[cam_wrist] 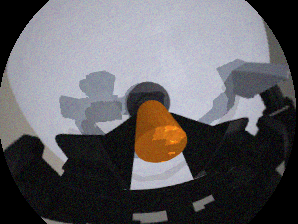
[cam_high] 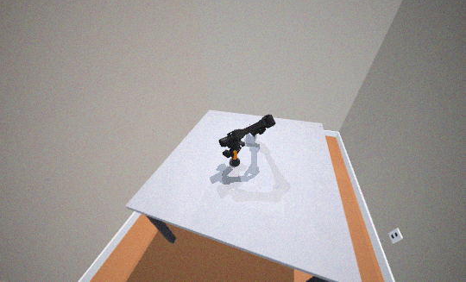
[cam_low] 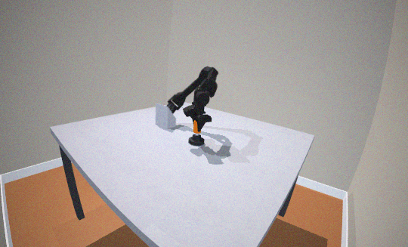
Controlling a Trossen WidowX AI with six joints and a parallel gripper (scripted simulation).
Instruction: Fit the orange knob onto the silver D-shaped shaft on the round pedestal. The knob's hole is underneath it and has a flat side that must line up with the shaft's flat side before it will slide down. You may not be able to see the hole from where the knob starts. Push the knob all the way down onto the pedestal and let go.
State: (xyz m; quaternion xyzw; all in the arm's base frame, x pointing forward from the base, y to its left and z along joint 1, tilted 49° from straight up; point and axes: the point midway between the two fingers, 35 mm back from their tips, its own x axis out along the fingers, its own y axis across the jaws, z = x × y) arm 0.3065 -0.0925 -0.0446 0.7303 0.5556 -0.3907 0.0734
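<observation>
The orange knob lies 3 cm above my gripper tip. The rest, counted from my gripper tip: round pedestal 4 cm below.
</observation>
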